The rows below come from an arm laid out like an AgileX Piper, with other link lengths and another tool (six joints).
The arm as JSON. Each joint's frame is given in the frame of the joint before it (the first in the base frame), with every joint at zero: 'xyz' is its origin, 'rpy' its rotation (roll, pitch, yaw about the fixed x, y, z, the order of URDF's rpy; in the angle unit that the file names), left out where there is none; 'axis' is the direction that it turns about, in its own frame. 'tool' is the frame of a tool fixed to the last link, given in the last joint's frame.
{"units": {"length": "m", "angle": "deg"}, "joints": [
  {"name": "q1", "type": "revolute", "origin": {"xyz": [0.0, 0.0, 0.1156]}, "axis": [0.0, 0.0, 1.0]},
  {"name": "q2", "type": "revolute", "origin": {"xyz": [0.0, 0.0, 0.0]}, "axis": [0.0, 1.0, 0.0]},
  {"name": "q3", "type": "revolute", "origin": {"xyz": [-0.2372, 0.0, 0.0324]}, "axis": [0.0, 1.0, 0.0]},
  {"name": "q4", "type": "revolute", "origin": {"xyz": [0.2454, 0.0, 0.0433]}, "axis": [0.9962, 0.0, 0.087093]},
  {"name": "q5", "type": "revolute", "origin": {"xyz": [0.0, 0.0, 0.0]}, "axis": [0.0, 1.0, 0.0]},
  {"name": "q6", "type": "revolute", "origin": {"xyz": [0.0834, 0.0, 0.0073]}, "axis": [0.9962, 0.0, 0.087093]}
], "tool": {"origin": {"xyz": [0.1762, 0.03, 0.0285], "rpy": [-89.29, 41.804, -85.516]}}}
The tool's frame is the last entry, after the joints.
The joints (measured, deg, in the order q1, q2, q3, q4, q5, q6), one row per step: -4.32 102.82 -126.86 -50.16 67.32 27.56; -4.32 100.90 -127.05 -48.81 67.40 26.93; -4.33 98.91 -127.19 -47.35 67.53 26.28; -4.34 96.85 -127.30 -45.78 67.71 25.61; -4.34 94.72 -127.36 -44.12 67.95 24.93; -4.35 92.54 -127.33 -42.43 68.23 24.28; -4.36 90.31 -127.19 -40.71 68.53 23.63; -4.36 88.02 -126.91 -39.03 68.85 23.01; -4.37 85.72 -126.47 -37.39 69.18 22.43; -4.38 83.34 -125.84 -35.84 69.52 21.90; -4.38 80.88 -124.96 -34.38 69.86 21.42; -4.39 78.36 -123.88 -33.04 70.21 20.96; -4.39 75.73 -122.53 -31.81 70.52 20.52; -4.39 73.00 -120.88 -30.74 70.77 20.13
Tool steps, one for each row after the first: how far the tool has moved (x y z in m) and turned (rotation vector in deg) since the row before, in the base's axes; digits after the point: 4 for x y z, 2 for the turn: -0.0079 0.0045 0.0133 0.68 -1.67 0.83; -0.0085 0.0048 0.0130 0.74 -1.66 0.89; -0.0092 0.0053 0.0127 0.80 -1.66 0.98; -0.0098 0.0058 0.0123 0.84 -1.64 1.06; -0.0104 0.0059 0.0117 0.86 -1.60 1.09; -0.0108 0.0062 0.0110 0.84 -1.53 1.15; -0.0113 0.0063 0.0102 0.80 -1.46 1.16; -0.0114 0.0062 0.0090 0.76 -1.33 1.16; -0.0119 0.0061 0.0081 0.70 -1.24 1.11; -0.0122 0.0060 0.0068 0.65 -1.10 1.08; -0.0125 0.0056 0.0056 0.57 -0.95 1.00; -0.0127 0.0054 0.0044 0.47 -0.83 0.96; -0.0128 0.0049 0.0030 0.38 -0.71 0.86
